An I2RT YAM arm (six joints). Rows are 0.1 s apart.
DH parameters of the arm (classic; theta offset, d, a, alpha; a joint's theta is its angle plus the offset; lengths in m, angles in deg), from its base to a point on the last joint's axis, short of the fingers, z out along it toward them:
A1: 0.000 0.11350 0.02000 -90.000
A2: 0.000 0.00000 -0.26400 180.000
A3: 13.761 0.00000 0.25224 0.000
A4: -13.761 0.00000 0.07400 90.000
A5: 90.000 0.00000 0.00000 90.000
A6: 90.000 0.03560 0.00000 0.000
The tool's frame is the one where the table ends.
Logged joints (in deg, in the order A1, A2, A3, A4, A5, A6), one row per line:
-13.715, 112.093, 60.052, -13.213, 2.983, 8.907
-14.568, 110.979, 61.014, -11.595, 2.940, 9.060
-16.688, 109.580, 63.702, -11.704, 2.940, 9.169
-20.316, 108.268, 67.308, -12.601, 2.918, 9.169
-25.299, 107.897, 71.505, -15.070, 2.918, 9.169
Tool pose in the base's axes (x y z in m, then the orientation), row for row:
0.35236, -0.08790, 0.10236, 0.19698, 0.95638, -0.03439, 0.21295
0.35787, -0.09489, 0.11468, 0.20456, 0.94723, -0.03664, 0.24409
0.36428, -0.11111, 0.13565, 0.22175, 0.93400, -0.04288, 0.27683
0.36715, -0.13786, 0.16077, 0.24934, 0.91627, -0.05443, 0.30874
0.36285, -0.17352, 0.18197, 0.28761, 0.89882, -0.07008, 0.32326
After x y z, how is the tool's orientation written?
As a quaternion, x y z w.
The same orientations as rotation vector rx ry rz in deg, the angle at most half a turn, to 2 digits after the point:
31.33, 152.12, -5.47
32.01, 148.22, -5.73
34.12, 143.72, -6.60
37.76, 138.75, -8.24
43.24, 135.14, -10.54

